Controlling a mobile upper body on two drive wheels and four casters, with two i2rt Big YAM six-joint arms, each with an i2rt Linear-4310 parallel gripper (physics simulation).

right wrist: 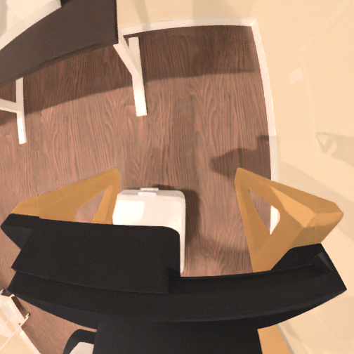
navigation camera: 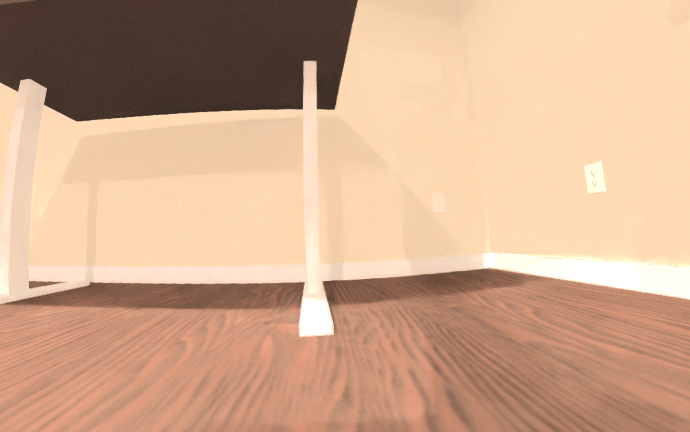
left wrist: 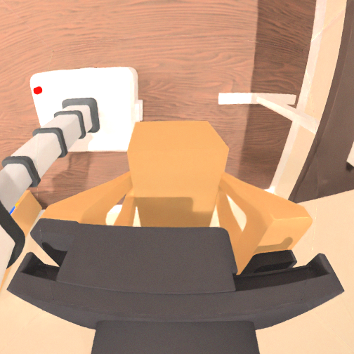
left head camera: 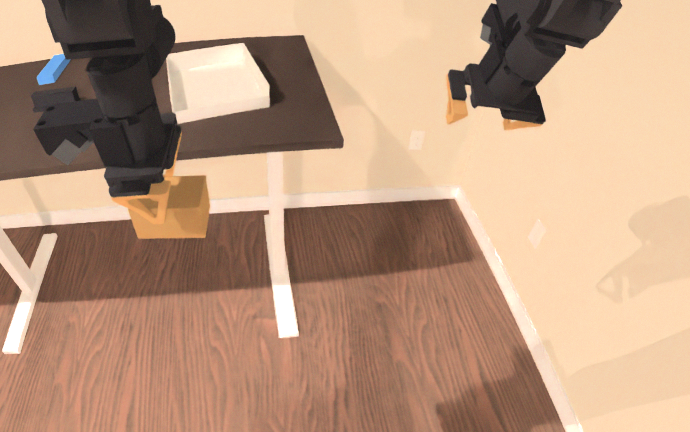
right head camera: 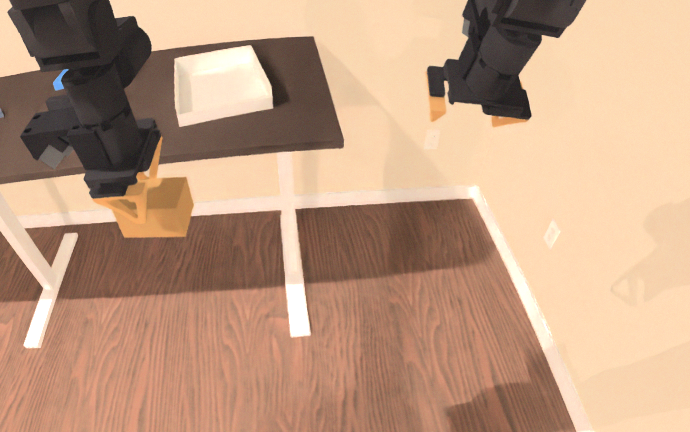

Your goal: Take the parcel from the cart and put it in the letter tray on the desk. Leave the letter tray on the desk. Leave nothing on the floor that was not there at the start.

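Observation:
The parcel is an orange-brown box, held between the fingers of my left gripper. In the head camera views it hangs in front of the desk's near edge, lower in the picture than the table top. The white letter tray stands on the dark desk, above and to the right of the parcel in the picture. My right gripper is open with nothing between its fingers, right of the desk. The cart does not show clearly.
A blue block lies on the desk, partly hidden by my left arm in the right head camera view. White desk legs reach the floor. Walls with white baseboards meet in a corner to the right of the desk.

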